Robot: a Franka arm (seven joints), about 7 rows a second.
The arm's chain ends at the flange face. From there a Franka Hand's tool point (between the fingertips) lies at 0.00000 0.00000 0.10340 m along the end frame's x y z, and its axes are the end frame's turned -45 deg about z.
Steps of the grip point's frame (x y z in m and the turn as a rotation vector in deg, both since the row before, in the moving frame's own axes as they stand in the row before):
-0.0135 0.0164 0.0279 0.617 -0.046 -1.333
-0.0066 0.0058 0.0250 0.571 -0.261 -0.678
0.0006 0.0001 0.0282 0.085 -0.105 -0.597
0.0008 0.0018 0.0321 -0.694 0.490 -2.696
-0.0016 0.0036 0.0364 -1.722 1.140 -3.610
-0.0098 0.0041 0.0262 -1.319 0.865 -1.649
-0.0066 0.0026 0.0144 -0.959 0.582 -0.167
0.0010 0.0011 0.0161 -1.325 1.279 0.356
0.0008 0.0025 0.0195 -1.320 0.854 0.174
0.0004 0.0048 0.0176 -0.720 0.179 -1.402
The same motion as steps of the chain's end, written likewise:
0.0029 0.0219 0.0279 0.404 -0.469 -1.333
0.0005 0.0092 0.0250 0.219 -0.588 -0.678
0.0007 -0.0004 0.0282 -0.014 -0.134 -0.597
0.0003 0.0005 0.0321 -0.144 0.837 -2.696
-0.0023 0.0030 0.0365 -0.412 2.024 -3.610
-0.0068 0.0093 0.0262 -0.321 1.544 -1.649
-0.0048 0.0060 0.0144 -0.267 1.090 -0.167
-0.0018 0.0000 0.0162 -0.033 1.841 0.356
-0.0004 0.0006 0.0195 -0.330 1.537 0.174
0.0025 0.0024 0.0176 -0.383 0.636 -1.402

